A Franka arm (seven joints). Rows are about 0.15 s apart.
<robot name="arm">
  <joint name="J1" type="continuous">
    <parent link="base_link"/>
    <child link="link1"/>
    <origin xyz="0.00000 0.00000 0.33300"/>
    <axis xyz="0 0 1"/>
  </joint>
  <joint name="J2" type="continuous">
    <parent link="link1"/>
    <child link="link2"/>
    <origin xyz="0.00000 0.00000 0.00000"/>
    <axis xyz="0 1 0"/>
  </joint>
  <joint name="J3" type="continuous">
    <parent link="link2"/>
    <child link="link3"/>
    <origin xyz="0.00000 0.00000 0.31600"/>
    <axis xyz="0 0 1"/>
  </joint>
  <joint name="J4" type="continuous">
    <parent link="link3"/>
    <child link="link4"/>
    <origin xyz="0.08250 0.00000 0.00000"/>
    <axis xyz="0 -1 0"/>
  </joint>
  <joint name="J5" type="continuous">
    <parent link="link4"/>
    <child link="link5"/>
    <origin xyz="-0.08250 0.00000 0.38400"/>
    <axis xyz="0 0 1"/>
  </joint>
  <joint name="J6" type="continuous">
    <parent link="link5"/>
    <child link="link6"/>
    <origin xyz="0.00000 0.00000 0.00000"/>
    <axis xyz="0 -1 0"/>
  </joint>
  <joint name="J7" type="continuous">
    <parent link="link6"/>
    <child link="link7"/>
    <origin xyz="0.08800 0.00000 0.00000"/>
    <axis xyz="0 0 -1"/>
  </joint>
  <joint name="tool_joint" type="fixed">
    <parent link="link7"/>
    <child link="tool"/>
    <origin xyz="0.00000 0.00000 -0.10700" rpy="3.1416 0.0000 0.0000"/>
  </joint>
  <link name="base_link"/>
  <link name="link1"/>
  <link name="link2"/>
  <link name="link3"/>
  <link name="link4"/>
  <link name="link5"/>
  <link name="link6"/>
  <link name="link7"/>
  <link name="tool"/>
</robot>
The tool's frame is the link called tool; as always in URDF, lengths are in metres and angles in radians. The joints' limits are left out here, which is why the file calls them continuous.
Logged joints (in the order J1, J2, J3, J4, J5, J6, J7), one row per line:
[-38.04 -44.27 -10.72 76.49 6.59 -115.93 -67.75]
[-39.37 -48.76 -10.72 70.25 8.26 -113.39 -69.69]
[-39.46 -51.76 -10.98 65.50 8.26 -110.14 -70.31]
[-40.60 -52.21 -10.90 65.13 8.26 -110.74 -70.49]
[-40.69 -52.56 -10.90 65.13 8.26 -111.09 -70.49]
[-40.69 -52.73 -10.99 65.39 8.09 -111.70 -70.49]
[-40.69 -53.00 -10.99 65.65 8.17 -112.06 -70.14]
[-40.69 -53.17 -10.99 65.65 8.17 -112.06 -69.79]
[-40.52 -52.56 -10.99 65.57 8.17 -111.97 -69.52]
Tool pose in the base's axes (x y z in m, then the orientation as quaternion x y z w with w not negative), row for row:
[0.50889 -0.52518 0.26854 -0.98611 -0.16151 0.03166 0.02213]
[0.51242 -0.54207 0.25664 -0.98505 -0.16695 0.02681 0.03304]
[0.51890 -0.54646 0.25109 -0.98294 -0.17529 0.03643 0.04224]
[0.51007 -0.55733 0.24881 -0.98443 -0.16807 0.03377 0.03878]
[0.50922 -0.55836 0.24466 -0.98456 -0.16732 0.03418 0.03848]
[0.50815 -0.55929 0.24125 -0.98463 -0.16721 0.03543 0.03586]
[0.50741 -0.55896 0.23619 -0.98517 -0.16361 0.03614 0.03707]
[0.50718 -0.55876 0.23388 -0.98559 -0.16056 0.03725 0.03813]
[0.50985 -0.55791 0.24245 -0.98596 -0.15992 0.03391 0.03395]
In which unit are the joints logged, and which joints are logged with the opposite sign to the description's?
The joints are logged in degrees. Opposite sign: J2, J4, J6.
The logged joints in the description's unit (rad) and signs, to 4 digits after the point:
[-0.6639 0.7727 -0.1871 -1.3350 0.1150 2.0234 -1.1825]
[-0.6871 0.8510 -0.1871 -1.2261 0.1442 1.9790 -1.2163]
[-0.6887 0.9034 -0.1916 -1.1432 0.1442 1.9223 -1.2271]
[-0.7086 0.9112 -0.1902 -1.1367 0.1442 1.9328 -1.2303]
[-0.7102 0.9173 -0.1902 -1.1367 0.1442 1.9389 -1.2303]
[-0.7102 0.9203 -0.1918 -1.1413 0.1412 1.9495 -1.2303]
[-0.7102 0.9250 -0.1918 -1.1458 0.1426 1.9558 -1.2242]
[-0.7102 0.9280 -0.1918 -1.1458 0.1426 1.9558 -1.2181]
[-0.7072 0.9173 -0.1918 -1.1444 0.1426 1.9542 -1.2134]

